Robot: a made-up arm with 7 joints.
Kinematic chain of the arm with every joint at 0, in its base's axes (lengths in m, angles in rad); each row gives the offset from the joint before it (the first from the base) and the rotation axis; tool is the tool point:
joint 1: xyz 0 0 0.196 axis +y
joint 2: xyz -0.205 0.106 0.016 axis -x
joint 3: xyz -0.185 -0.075 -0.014 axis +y
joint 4: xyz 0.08 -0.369 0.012 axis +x
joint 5: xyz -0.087 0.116 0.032 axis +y
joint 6: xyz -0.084 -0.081 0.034 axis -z
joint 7: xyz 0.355 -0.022 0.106 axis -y
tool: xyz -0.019 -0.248 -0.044
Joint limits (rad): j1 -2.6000..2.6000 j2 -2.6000..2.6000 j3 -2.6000..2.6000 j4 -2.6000..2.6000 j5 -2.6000..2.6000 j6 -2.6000..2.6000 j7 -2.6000..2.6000
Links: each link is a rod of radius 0.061 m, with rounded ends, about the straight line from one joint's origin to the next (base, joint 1, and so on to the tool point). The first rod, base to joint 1, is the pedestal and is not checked.
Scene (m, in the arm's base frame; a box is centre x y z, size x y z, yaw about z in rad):
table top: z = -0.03
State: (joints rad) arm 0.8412 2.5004 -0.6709 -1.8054 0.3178 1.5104 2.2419
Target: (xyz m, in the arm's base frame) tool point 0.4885 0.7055 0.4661
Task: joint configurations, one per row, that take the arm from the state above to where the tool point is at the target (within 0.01 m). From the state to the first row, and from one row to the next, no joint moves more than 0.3 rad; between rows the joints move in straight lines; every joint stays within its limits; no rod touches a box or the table.
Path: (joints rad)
1: 1.0957 2.3419 -0.5465 -1.6126 0.3802 1.3334 2.2300
2: 1.3501 2.1834 -0.4222 -1.4198 0.4427 1.1563 2.2182
3: 1.6046 2.0249 -0.2978 -1.2269 0.5051 0.9793 2.2063
4: 1.8590 1.8664 -0.1734 -1.0341 0.5676 0.8022 2.1945

